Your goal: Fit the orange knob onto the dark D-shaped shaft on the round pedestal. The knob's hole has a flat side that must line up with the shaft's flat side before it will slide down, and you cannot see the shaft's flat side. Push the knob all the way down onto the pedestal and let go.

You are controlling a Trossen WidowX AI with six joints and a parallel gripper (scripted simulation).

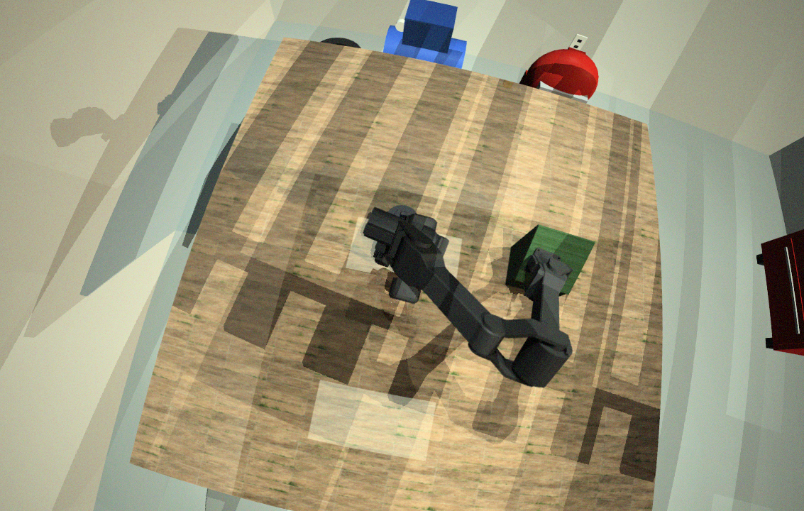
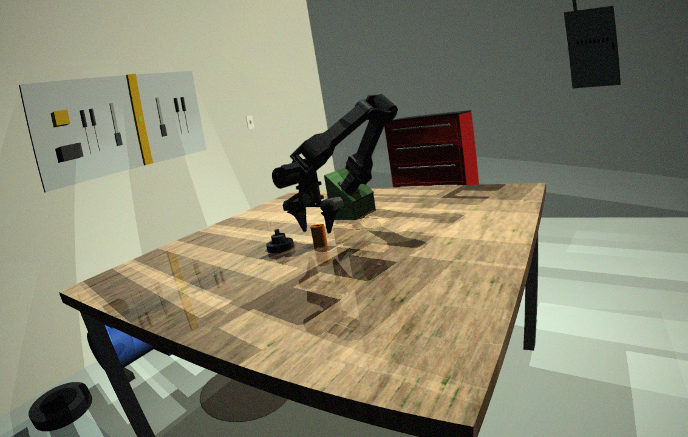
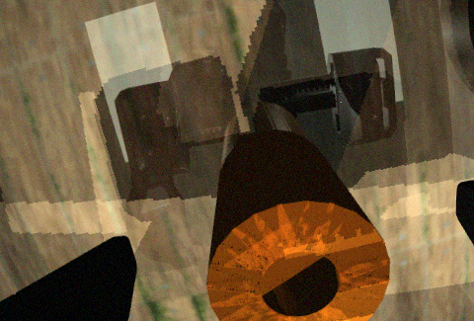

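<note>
Now: the orange knob 10 mm below my gripper tip. Also, from my gripper tip: shaft 120 mm to the right, 50 mm ahead, 10 mm below.
</note>
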